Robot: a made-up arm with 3 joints. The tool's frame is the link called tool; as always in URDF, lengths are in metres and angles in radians. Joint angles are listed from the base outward.
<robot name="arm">
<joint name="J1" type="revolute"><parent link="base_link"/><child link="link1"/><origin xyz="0.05 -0.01 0.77" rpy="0 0 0"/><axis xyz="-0.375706 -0.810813 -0.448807"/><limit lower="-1.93" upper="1.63"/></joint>
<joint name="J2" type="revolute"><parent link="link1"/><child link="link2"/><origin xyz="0.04 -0.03 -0.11" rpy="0 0 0"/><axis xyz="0.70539 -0.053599 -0.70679"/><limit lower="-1.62" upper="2.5"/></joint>
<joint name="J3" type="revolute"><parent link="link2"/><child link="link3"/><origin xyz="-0.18 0.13 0.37" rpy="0 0 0"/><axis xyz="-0.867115 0.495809 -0.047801"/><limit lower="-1.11" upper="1.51"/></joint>
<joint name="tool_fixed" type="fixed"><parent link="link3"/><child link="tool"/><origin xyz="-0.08 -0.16 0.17" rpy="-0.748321 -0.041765 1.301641"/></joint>
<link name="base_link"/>
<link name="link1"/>
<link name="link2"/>
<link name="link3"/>
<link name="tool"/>
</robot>
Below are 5 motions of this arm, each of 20 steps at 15 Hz.
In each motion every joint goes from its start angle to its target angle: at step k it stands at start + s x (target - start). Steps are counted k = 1, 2, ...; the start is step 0. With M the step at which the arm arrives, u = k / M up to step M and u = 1 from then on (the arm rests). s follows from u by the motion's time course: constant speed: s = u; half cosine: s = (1 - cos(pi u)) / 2; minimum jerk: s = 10 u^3 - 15 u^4 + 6 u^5.
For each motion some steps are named. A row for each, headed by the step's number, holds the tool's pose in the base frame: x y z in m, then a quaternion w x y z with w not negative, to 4 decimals.
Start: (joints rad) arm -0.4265 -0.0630 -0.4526
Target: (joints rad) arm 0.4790 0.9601 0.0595
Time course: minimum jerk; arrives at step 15
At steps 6, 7, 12, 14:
6: -0.1601 -0.1745 1.1411 0.8219 -0.1305 -0.3578 0.4237
7: -0.2079 -0.1596 1.1302 0.8387 -0.1668 -0.3670 0.3661
12: -0.3895 -0.0815 1.0155 0.8618 -0.2445 -0.4293 0.1149
14: -0.4058 -0.0721 0.9960 0.8598 -0.2458 -0.4388 0.0887

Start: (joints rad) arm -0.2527 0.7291 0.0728
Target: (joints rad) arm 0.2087 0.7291 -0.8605
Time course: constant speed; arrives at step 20
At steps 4, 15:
4: -0.1889 -0.2254 1.1382 0.9106 -0.0783 -0.3049 0.2678
15: -0.2890 -0.1337 0.9746 0.8067 -0.1142 -0.5738 0.0829

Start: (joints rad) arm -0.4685 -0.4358 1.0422
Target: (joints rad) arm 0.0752 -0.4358 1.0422
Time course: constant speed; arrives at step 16
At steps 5, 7, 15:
5: -0.0369 0.1908 1.2578 0.3662 -0.4450 0.2319 0.7836
7: -0.0572 0.2061 1.2471 0.3787 -0.4675 0.2385 0.7624
15: -0.1262 0.2696 1.1902 0.4239 -0.5517 0.2619 0.6688

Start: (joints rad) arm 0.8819 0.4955 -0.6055
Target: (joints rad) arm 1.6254 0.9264 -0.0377
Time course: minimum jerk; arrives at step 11
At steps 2, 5, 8, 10, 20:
2: -0.3652 0.0454 0.7607 0.5721 -0.4148 -0.7038 0.0730
5: -0.3790 0.1004 0.6692 0.5342 -0.4809 -0.6951 -0.0161
8: -0.3552 0.1534 0.5432 0.4821 -0.5244 -0.6909 -0.1232
10: -0.3412 0.1634 0.5087 0.4673 -0.5300 -0.6916 -0.1498
20: -0.3404 0.1639 0.5069 0.4665 -0.5302 -0.6917 -0.1512

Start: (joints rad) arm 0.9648 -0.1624 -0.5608
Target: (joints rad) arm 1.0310 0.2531 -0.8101
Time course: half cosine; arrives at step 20
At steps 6, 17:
6: -0.3373 0.0945 0.8033 0.5294 -0.5471 -0.5807 0.2885
17: -0.3179 0.0586 0.7253 0.4746 -0.4667 -0.7308 0.1513

